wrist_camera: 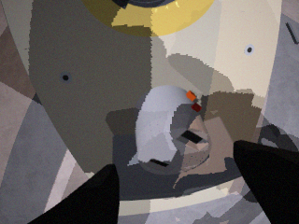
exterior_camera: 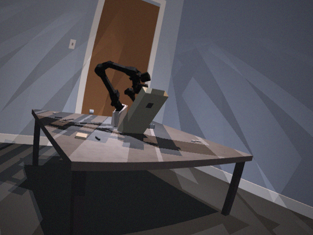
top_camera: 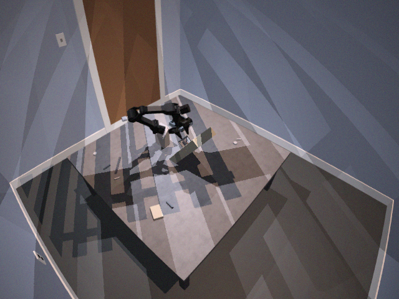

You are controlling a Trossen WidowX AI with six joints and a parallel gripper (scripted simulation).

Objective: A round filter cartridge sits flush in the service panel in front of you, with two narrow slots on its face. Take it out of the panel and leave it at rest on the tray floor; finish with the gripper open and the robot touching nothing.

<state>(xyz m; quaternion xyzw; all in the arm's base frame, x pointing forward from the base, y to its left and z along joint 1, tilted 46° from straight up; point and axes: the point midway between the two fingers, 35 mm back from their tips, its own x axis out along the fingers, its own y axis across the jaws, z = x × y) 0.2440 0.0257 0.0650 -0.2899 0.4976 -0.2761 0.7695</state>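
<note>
Now: gripper tip 3 cm above the filter cartridge and 2 cm short of it. Round my gripper tip: pale flat card: 49 cm to the right, 20 cm below, 13 cm ahead; service panel: 6 cm ahead, 4 cm below, 1 cm to the right; blue-grey tray: 32 cm to the left, 27 cm behind, 20 cm below.
</note>
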